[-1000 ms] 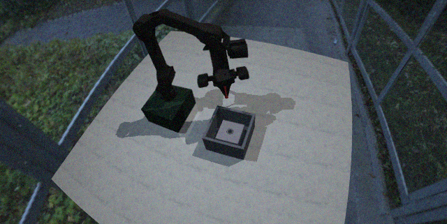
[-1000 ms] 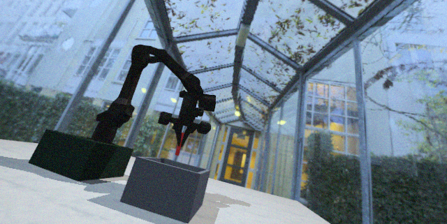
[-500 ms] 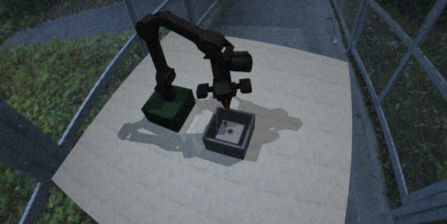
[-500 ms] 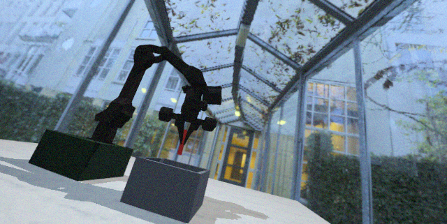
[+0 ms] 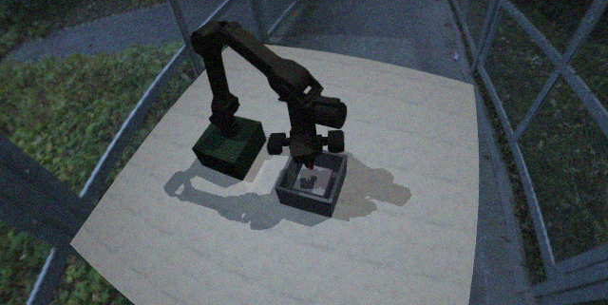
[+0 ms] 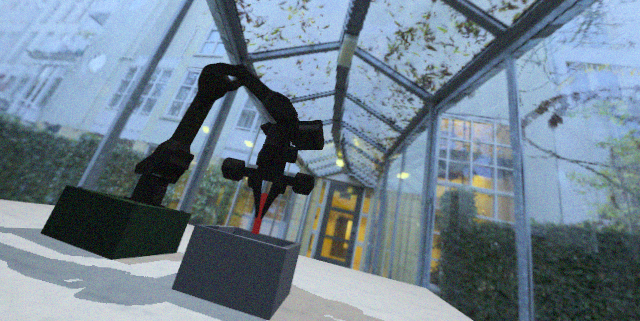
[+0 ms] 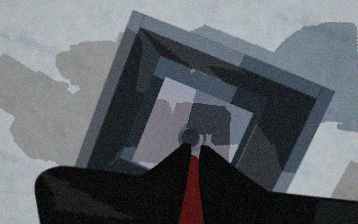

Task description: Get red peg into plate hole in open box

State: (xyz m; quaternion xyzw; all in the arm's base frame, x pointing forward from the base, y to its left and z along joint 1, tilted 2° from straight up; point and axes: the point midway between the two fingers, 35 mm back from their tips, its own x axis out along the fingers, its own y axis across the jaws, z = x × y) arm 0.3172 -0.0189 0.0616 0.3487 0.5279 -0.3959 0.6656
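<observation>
Now: the red peg 1 cm behind my gripper tip, 2 cm to the left of it and 1 cm above it. Round my gripper tip: grey box: 1 cm to the left, 10 cm below; then plate: 1 cm to the left, 8 cm below.
</observation>
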